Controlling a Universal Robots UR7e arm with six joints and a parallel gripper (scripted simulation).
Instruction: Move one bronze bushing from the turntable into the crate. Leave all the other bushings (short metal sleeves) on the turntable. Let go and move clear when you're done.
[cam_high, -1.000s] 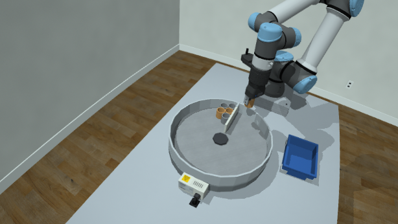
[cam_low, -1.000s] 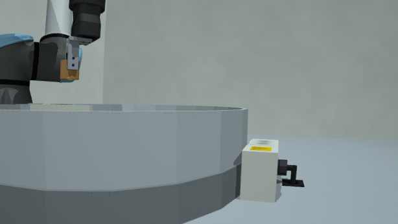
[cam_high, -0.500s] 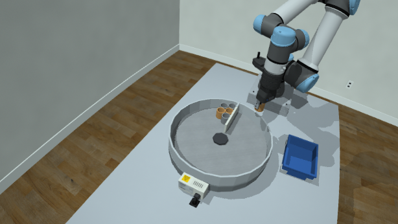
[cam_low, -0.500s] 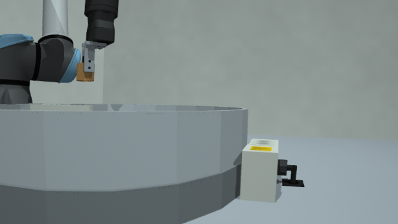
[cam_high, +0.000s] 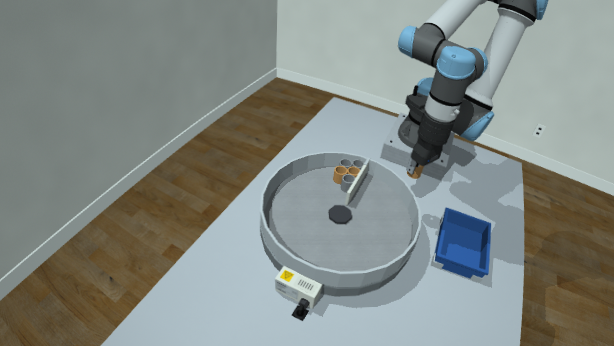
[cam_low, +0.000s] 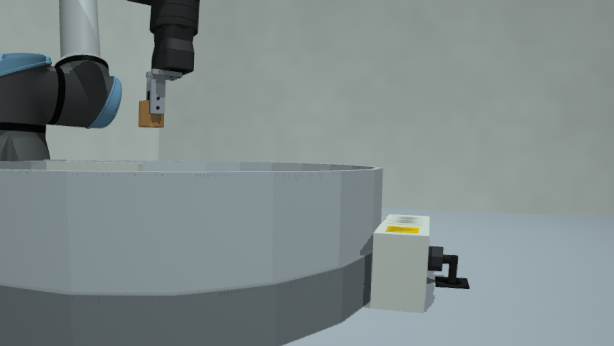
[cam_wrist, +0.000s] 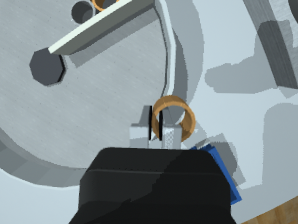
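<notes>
My gripper is now 6 cm short of the blue crate, 21 cm to the right of it and 17 cm above it. Also, from my hand: round grey turntable: 12 cm ahead, 15 cm to the right, 14 cm below.
</notes>
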